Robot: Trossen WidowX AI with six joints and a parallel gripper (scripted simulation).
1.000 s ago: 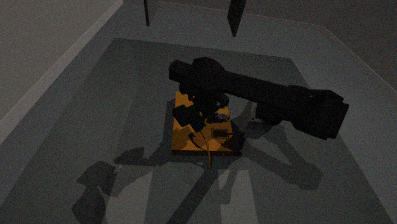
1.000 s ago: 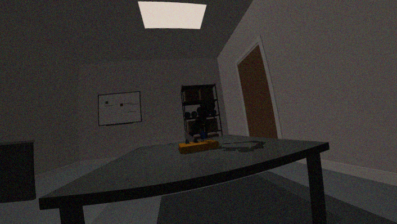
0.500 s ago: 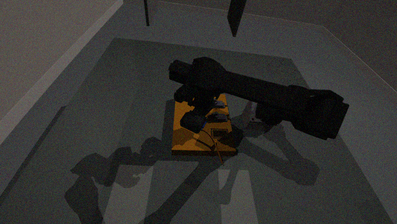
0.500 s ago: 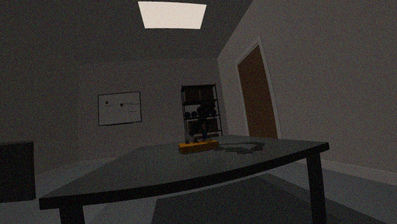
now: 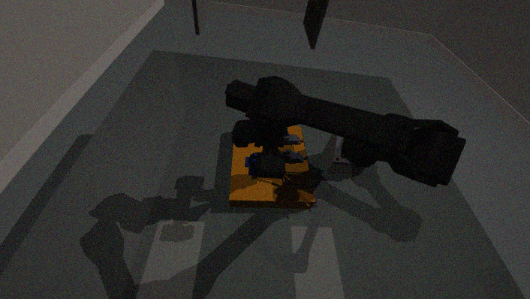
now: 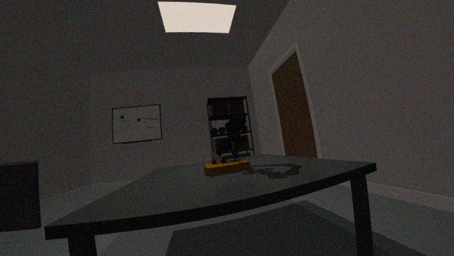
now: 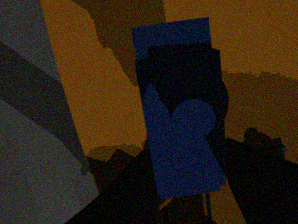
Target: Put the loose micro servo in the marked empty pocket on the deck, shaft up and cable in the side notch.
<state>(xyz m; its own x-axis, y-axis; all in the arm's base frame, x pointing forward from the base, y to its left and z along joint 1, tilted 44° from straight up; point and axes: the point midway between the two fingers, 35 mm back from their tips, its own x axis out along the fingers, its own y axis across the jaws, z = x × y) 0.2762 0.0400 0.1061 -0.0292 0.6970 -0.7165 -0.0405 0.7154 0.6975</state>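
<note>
Now: gripper tip 10 cm above the orange deck, 7 cm to the left of it and 2 cm short of it.
</note>
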